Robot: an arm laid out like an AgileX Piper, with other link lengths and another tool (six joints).
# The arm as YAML. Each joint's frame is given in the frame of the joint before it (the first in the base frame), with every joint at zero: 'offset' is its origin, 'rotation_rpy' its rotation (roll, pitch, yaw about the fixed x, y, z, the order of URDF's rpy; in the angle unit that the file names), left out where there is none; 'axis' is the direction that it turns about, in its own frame. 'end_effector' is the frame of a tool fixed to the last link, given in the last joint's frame.
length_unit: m
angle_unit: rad
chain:
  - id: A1
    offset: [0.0, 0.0, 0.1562]
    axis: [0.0, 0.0, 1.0]
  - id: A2
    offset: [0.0, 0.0, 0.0]
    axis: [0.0, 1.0, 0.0]
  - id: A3
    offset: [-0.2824, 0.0, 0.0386]
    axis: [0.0, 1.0, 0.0]
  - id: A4
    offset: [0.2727, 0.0, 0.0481]
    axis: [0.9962, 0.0, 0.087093]
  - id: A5
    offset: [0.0, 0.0, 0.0]
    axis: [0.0, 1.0, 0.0]
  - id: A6
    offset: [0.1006, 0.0, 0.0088]
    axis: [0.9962, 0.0, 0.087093]
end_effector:
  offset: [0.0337, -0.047, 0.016]
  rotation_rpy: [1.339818, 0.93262, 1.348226]
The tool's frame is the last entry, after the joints.
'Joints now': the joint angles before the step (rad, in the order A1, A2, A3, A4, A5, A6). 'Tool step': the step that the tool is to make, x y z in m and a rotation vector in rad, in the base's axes. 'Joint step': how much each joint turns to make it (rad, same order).
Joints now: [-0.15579 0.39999 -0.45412 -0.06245 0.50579 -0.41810]
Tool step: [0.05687 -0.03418 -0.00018 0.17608 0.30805 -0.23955]
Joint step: [0.00002 0.42563 -0.28008 -0.19374 0.22711 0.36923]
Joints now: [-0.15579 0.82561 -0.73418 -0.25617 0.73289 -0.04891]
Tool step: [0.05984 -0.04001 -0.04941 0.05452 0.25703 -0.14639]
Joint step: [-0.08235 0.38617 -0.14185 -0.04871 0.03517 0.08194]
